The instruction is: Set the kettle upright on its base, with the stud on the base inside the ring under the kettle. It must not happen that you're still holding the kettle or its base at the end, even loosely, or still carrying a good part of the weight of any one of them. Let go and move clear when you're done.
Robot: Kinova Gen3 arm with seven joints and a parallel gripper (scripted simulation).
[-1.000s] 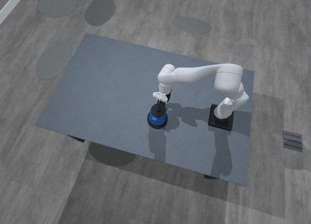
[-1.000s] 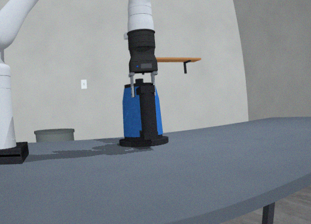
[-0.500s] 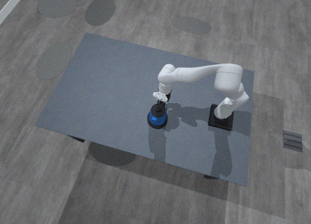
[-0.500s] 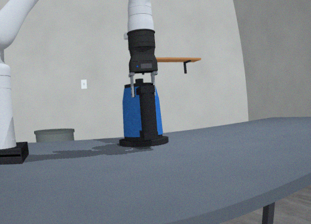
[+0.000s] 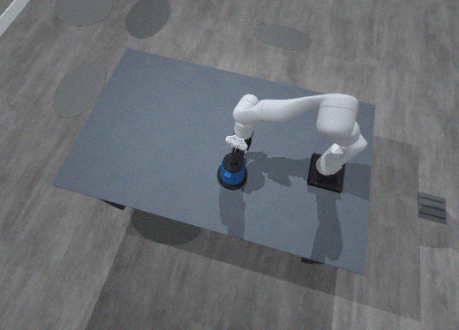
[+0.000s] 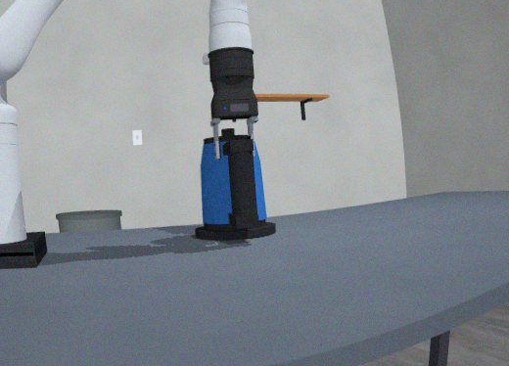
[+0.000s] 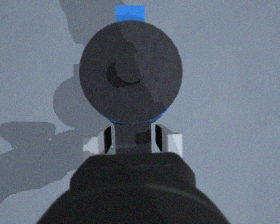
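My hand is 50 mm above the blue kettle and 30 mm to the right of it. The rest, counted from my hand: round black base: 150 mm below, 60 mm to the left, 10 mm ahead.
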